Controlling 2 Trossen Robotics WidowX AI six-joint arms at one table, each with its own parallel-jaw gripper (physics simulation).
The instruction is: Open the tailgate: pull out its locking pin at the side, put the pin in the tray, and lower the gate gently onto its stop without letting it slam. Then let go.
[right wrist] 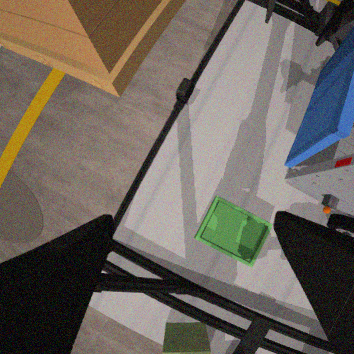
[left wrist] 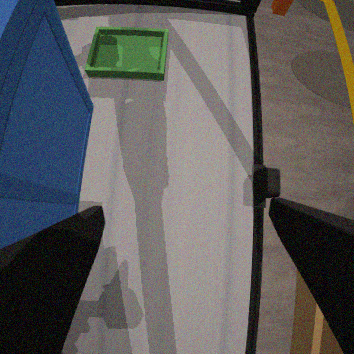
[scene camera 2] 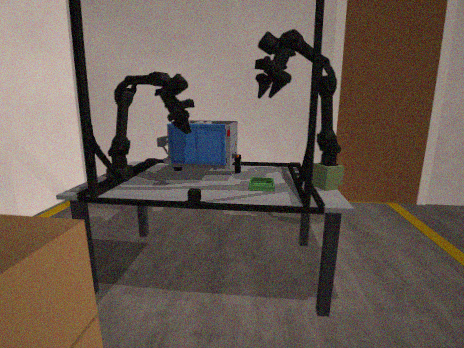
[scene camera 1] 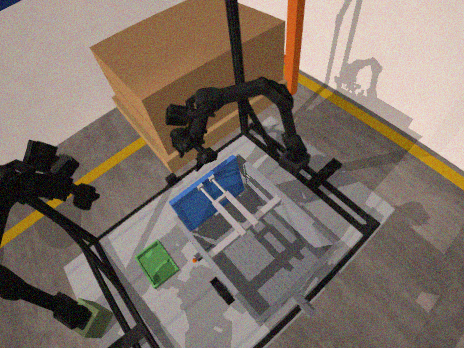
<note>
My left gripper is open, holding nothing. My right gripper is open, holding nothing. I also see a blue tailgate and a grey truck bed.
My left gripper shows as well in the left wrist view. My right gripper shows as well in the right wrist view and in scene camera 2.
</note>
